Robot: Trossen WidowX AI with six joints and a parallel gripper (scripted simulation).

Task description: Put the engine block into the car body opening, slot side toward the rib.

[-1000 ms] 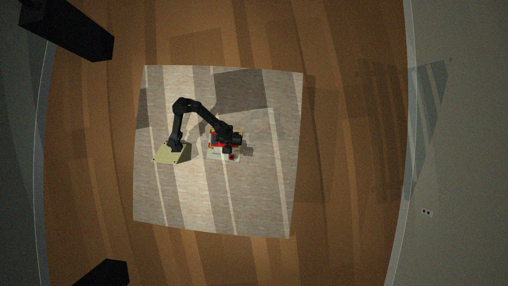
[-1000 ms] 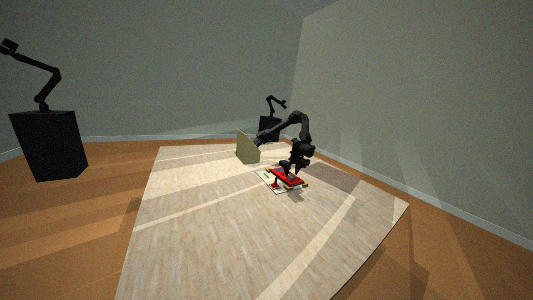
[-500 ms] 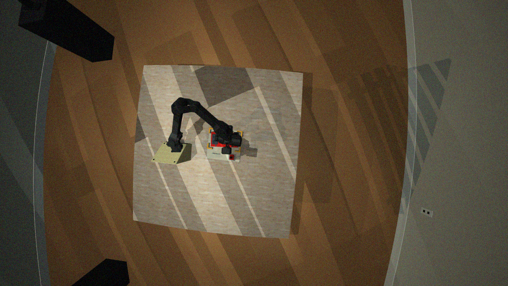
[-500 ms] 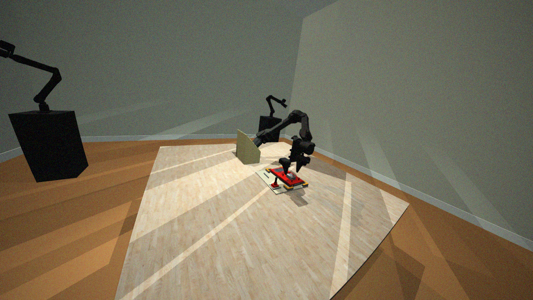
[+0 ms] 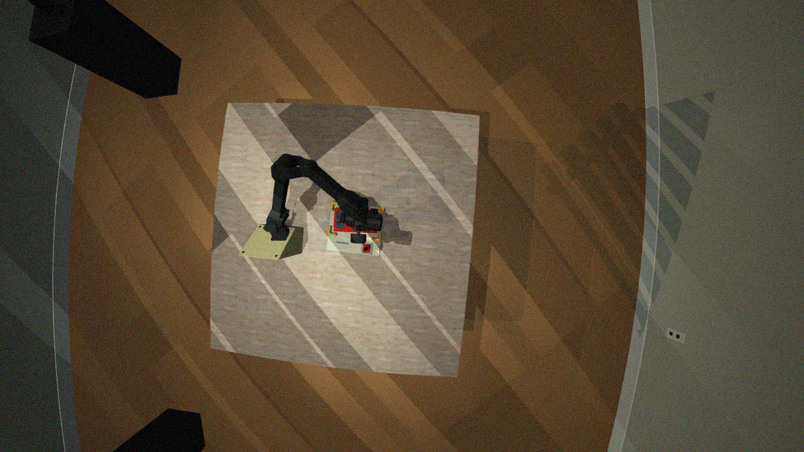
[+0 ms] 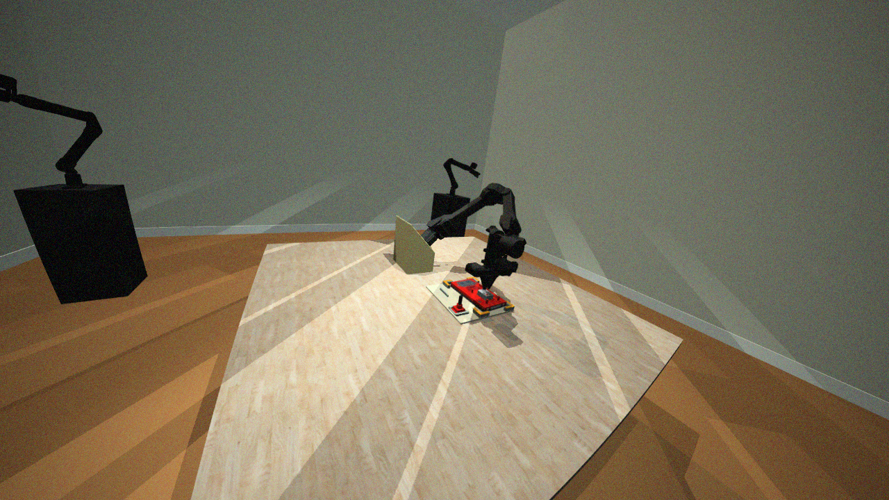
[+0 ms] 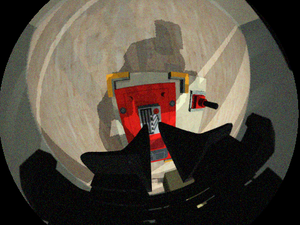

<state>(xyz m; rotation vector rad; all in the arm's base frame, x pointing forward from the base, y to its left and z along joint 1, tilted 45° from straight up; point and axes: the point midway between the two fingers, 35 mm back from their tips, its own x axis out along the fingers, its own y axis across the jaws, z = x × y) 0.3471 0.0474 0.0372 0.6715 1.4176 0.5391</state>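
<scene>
Now: gripper tip 1 cm to the right of the engine block and 3 cm above it.
</scene>
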